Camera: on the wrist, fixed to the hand. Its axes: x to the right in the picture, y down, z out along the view.
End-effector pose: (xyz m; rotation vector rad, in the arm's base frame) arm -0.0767 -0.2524 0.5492 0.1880 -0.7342 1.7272
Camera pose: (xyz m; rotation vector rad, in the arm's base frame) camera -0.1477 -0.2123 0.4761 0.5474 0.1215 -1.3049
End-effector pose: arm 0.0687 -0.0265 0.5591 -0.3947 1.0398 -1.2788
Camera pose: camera 0.0691 0.0014 0.4532 1.1149 0.2635 1.4926
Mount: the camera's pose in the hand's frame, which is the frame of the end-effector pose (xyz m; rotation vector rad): 0.0182 0.0881 -0.0624 -0.1911 0.1163 -3.1254
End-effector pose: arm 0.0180 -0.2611 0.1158 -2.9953 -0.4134 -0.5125
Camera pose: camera 0.0391 -0.3486 0.1782 -0.3712 2.6606 0.2278
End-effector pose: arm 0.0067 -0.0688 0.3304 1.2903 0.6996 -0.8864
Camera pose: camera 0.0944 -0.0061 0.3492 0.8511 -1.5873 1.5810
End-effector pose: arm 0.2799 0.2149 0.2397 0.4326 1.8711 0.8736
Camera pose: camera 0.2091 0.2623 0.3085 -2.1104 0.4610 -1.1352
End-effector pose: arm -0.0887 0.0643 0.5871 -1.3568 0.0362 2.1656
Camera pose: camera -0.0860 -0.0205 0.5179 -0.1369 -1.1796 -0.6544
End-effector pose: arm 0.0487 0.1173 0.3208 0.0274 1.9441 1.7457
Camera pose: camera -0.0196 0.0810 0.3983 -1.7399 -0.0382 -0.4918
